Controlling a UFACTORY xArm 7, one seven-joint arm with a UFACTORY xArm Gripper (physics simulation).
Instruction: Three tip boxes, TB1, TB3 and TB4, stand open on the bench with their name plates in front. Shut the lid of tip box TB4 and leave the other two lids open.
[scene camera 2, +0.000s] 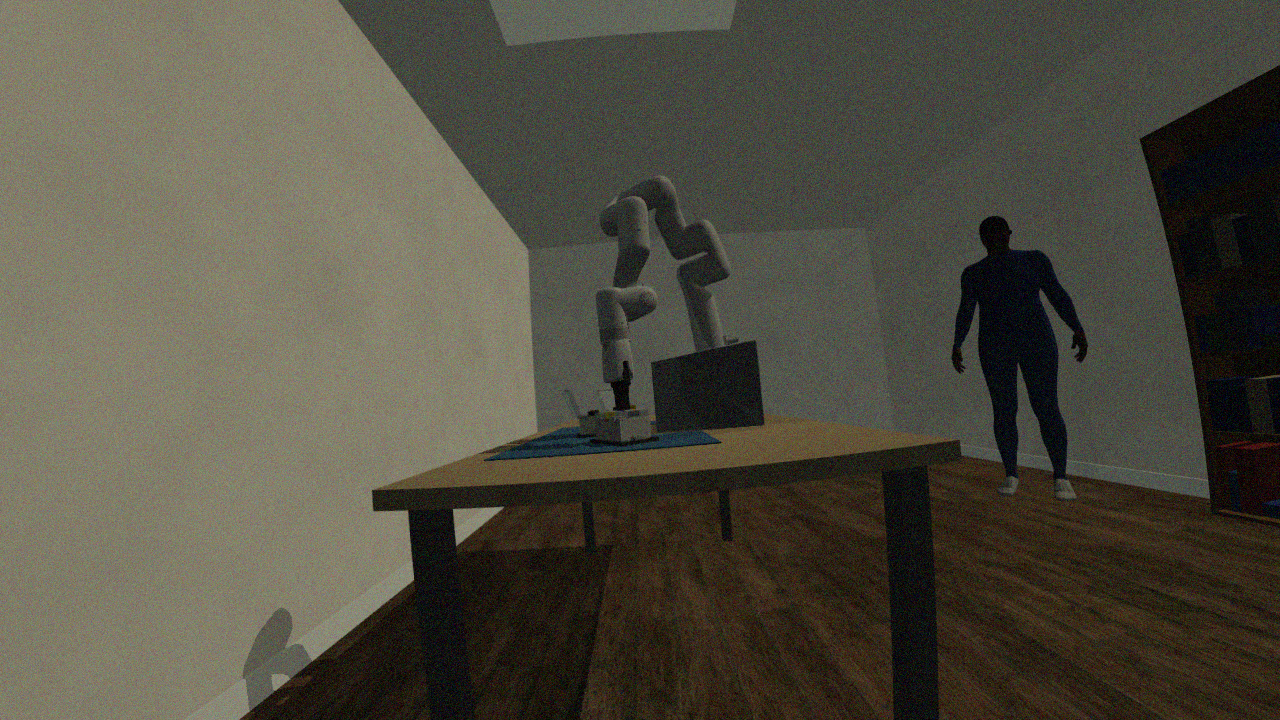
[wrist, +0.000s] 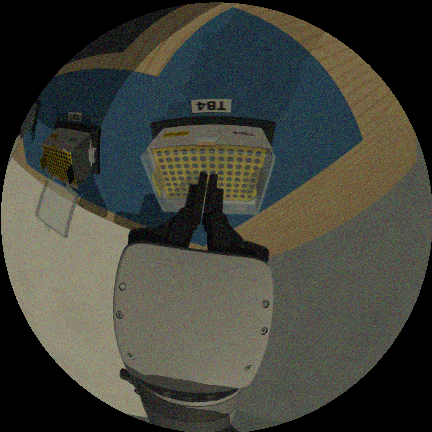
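Pixels of known places: gripper, between the fingertips: (scene camera 2: 623, 410) (wrist: 206, 182); arm's base, origin of its link: (scene camera 2: 711, 353).
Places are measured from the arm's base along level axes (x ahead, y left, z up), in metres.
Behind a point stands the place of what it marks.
Note:
Tip box TB4 (wrist: 210, 136) @[x 0.270, y 0.214, z -0.163 m] (scene camera 2: 623, 428) @[x 0.317, y 0.304, z -0.188 m] stands on the blue mat behind its name plate (wrist: 211, 105) @[x 0.257, y 0.203, z -0.224 m]. Its clear lid (wrist: 271, 165) @[x 0.260, y 0.270, z -0.149 m] spans over the yellow tip rack; whether it is fully seated or its front edge is slightly raised I cannot tell. My gripper (wrist: 206, 182) @[x 0.310, y 0.232, z -0.149 m] (scene camera 2: 621, 409) @[x 0.310, y 0.232, z -0.149 m] is shut and empty, with its tips low over the middle of the lid; contact is unclear. Tip box TB3 (wrist: 75, 145) @[x 0.345, y 0.029, z -0.180 m] (scene camera 2: 587, 422) @[x 0.407, y 0.029, z -0.183 m] stands to the left in the wrist view, its clear lid (wrist: 57, 207) @[x 0.459, y -0.022, z -0.125 m] (scene camera 2: 571, 400) @[x 0.449, y 0.027, z -0.115 m] open. TB1 (wrist: 31, 120) shows partly at the left edge, its lid unclear.
The blue mat (wrist: 310, 110) @[x 0.183, y 0.304, z -0.226 m] (scene camera 2: 689, 438) @[x 0.165, y 0.301, z -0.226 m] lies on the wooden table (scene camera 2: 805, 447) @[x 0.028, y 0.583, z -0.229 m] (wrist: 305, 220) @[x 0.355, y 0.514, z -0.229 m]. A grey block (scene camera 2: 707, 389) @[x 0.054, y 0.102, z -0.115 m] stands at the arm's base. A wall (scene camera 2: 402, 268) runs along the table's left side. A person (scene camera 2: 1015, 304) stands on the right, near a bookshelf (scene camera 2: 1179, 295).

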